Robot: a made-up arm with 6 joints. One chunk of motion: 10 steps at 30 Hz.
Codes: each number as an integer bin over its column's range. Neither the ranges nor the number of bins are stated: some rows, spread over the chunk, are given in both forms.
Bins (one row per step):
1: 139 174 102 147 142 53
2: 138 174 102 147 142 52
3: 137 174 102 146 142 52
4: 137 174 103 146 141 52
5: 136 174 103 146 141 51
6: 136 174 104 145 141 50
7: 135 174 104 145 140 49
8: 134 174 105 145 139 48
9: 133 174 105 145 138 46
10: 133 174 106 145 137 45
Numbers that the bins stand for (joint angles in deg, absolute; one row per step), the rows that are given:
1: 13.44 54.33 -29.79 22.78 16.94 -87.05
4: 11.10 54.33 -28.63 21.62 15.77 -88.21
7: 8.76 54.33 -27.46 20.45 14.60 -91.72
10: 6.43 54.33 -25.12 20.45 11.10 -96.39
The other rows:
2: 12.27 54.33 -29.79 22.78 16.94 -88.21
3: 11.10 54.33 -29.79 21.62 16.94 -88.21
5: 9.93 54.33 -28.63 21.62 15.77 -89.38
6: 9.93 54.33 -27.46 20.45 15.77 -90.55
8: 7.59 54.33 -26.29 20.45 13.44 -92.89
9: 6.43 54.33 -26.29 20.45 12.27 -95.22

